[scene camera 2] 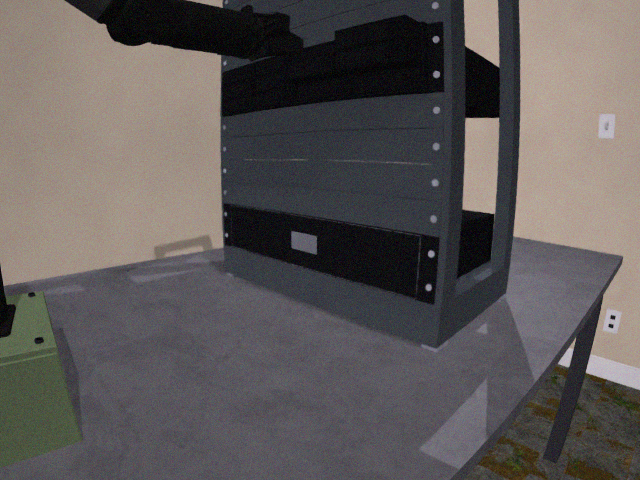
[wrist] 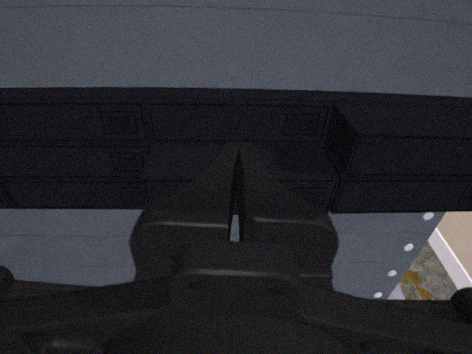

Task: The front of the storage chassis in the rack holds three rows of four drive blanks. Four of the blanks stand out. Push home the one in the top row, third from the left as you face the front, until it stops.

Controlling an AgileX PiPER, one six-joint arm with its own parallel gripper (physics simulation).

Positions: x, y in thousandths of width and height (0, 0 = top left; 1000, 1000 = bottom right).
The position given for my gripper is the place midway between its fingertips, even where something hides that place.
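Note:
The rack is there in scene camera 2, the rack (scene camera 2: 607, 511), and the wrist view has it too, the rack (wrist: 753, 323). As for my gripper (scene camera 2: 470, 97), I can also find the gripper (wrist: 505, 453).

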